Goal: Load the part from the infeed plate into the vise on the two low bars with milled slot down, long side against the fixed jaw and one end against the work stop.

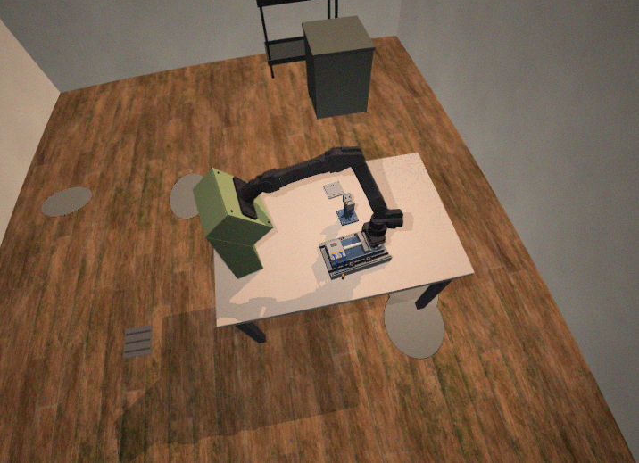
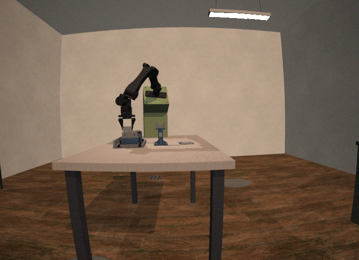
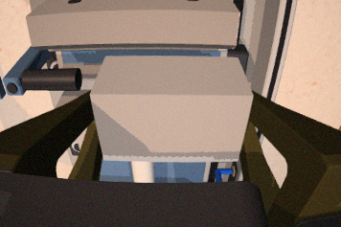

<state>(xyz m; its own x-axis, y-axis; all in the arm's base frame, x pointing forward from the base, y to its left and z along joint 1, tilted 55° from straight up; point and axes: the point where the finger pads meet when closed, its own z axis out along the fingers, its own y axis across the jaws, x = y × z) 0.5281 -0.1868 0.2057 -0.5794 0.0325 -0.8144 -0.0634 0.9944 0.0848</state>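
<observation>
Right now my hand is 1 cm above the part. The rest, counted from my hand: moving jaw 4 cm behind, 2 cm to the left, 4 cm below; dark work stop rod 1 cm behind, 7 cm to the left, 3 cm below; grey jaw 3 cm ahead, 2 cm to the left, 4 cm below.
</observation>
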